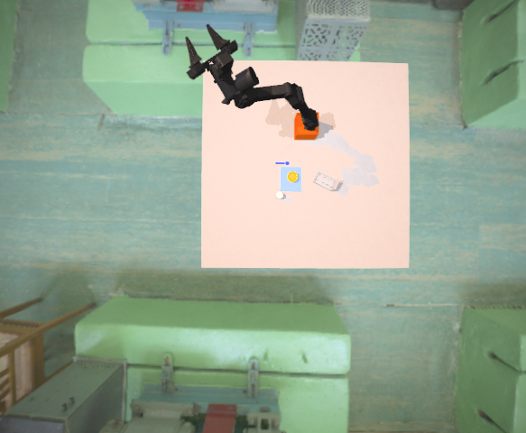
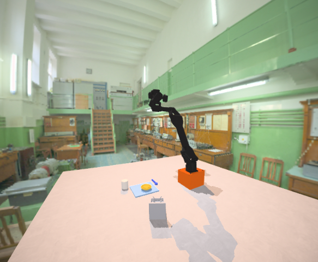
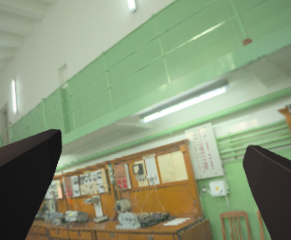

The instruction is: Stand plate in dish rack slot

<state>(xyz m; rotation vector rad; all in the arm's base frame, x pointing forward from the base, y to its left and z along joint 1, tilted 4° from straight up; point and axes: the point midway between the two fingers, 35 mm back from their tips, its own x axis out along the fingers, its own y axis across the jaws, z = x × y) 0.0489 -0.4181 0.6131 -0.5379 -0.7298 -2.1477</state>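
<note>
Right now the plate is 690 mm below my gripper tip, 440 mm to the left of it and 250 mm ahead of it. From my gripper tip the other things lie so: white cup (680 mm below, 380 mm to the left, 380 mm ahead); then grey dish rack (680 mm below, 640 mm to the left, 240 mm ahead).
</note>
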